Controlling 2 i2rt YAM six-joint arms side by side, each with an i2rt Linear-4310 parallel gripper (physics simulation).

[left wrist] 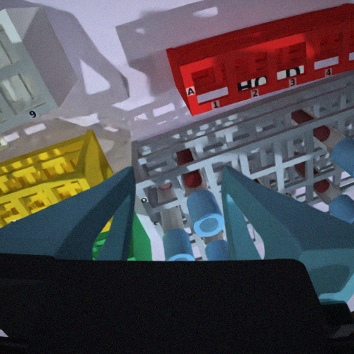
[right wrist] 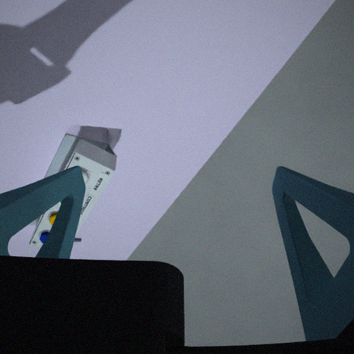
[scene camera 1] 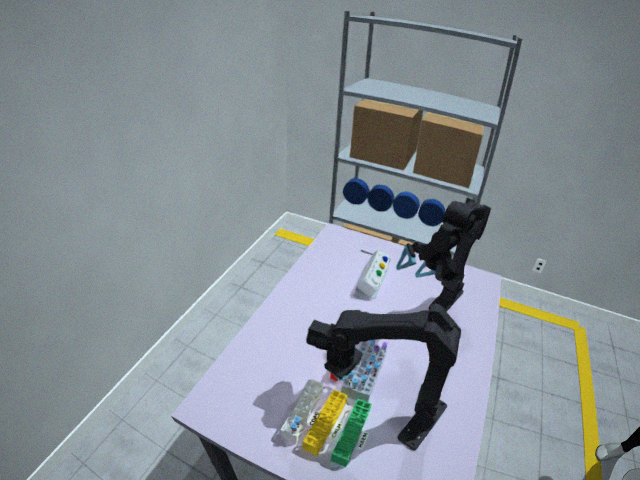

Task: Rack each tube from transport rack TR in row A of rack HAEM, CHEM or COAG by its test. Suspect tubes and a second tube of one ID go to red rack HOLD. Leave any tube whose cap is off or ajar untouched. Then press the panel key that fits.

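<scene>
My left gripper is open above the grey transport rack. A light-blue-capped tube stands in the rack and shows between the left fingers; another blue-capped tube is just below it in the picture. More blue-capped tubes stand at the right. Red rack HOLD lies beyond the transport rack. Yellow rack CHEM, green rack HAEM and whitish rack COAG are beside it; COAG holds blue-capped tubes at one end. My right gripper is open and empty.
The white key panel with blue, yellow and green keys stands on the far part of the lilac table. A shelf unit with boxes stands behind the table. The left arm reaches across over the transport rack.
</scene>
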